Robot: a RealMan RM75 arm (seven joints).
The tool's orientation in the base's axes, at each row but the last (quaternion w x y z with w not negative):
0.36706 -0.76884 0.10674 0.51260
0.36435 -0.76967 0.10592 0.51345
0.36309 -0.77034 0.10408 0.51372
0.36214 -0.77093 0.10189 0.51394
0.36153 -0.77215 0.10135 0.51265
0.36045 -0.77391 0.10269 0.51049
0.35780 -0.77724 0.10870 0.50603
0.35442 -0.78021 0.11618 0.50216
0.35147 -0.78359 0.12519 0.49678
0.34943 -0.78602 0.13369 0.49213
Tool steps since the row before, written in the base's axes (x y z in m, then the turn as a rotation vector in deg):
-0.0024 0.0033 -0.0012 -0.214 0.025 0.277
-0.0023 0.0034 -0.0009 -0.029 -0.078 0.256
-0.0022 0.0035 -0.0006 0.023 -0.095 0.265
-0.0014 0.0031 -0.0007 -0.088 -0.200 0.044
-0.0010 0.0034 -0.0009 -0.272 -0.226 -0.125
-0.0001 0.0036 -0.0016 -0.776 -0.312 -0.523
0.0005 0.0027 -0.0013 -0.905 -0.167 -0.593
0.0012 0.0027 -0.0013 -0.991 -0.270 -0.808
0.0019 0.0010 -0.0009 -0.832 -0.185 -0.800
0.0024 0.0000 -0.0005 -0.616 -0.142 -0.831
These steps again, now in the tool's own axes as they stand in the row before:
0.0007 -0.0005 0.0042 -0.331 -0.028 0.112
0.0005 -0.0008 0.0041 -0.252 -0.045 -0.085
0.0003 -0.0011 0.0040 -0.240 -0.064 -0.135
0.0006 -0.0012 0.0032 -0.121 0.170 -0.079
0.0011 -0.0015 0.0032 -0.064 0.362 0.072
0.0021 -0.0018 0.0028 0.032 0.870 0.463
0.0019 -0.0016 0.0017 0.060 0.866 0.668
0.0022 -0.0020 0.0013 0.188 1.080 0.712
0.0018 -0.0014 -0.0004 0.270 0.928 0.657
0.0016 -0.0011 -0.0015 0.406 0.791 0.548

